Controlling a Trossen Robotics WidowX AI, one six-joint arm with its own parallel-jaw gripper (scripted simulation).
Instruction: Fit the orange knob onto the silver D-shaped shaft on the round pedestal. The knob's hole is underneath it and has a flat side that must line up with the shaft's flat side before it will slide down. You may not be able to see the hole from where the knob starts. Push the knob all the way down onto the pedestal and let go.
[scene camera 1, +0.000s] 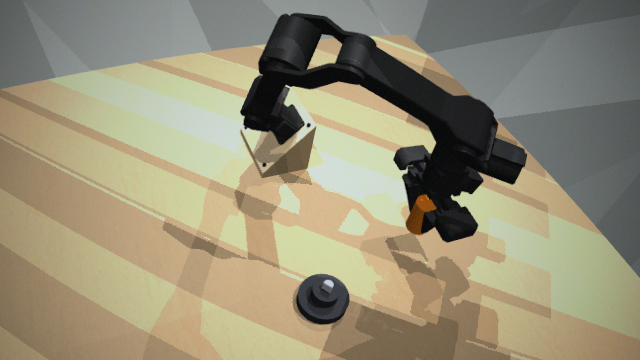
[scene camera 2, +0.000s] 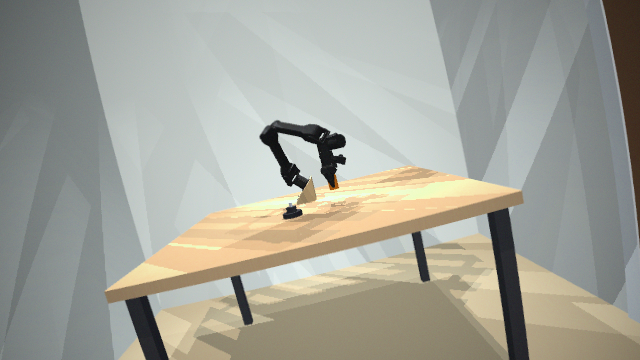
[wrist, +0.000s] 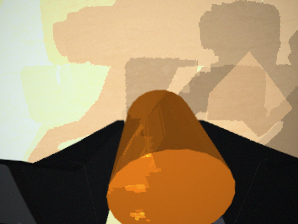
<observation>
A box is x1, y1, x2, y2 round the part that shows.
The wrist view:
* my gripper: 160, 127 [0, 120, 297, 223]
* orange knob: 165, 160 [106, 89, 234, 223], held by my gripper
</observation>
